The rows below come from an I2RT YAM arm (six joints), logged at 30 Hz.
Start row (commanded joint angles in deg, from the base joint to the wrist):
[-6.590 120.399 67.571 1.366 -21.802 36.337]
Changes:
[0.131 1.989 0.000 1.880 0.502 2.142]
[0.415 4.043 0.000 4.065 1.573 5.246]
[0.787 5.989 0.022 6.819 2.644 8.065]
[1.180 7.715 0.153 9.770 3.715 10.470]
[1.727 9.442 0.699 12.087 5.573 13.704]
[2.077 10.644 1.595 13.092 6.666 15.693]
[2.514 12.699 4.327 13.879 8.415 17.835]
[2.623 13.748 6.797 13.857 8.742 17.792]
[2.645 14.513 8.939 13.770 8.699 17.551]
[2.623 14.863 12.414 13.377 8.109 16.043]
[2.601 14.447 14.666 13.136 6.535 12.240]
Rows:
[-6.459 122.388 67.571 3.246 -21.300 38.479]
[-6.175 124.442 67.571 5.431 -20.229 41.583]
[-5.803 126.388 67.593 8.185 -19.158 44.402]
[-5.410 128.114 67.724 11.136 -18.087 46.807]
[-4.863 129.841 68.270 13.453 -16.229 50.041]
[-4.513 131.043 69.166 14.458 -15.136 52.030]
[-4.076 133.098 71.898 15.245 -13.387 54.172]
[-3.967 134.147 74.368 15.223 -13.060 54.129]
[-3.945 134.912 76.510 15.136 -13.103 53.888]
[-3.967 135.262 79.985 14.743 -13.693 52.380]
[-3.989 134.846 82.237 14.502 -15.267 48.577]

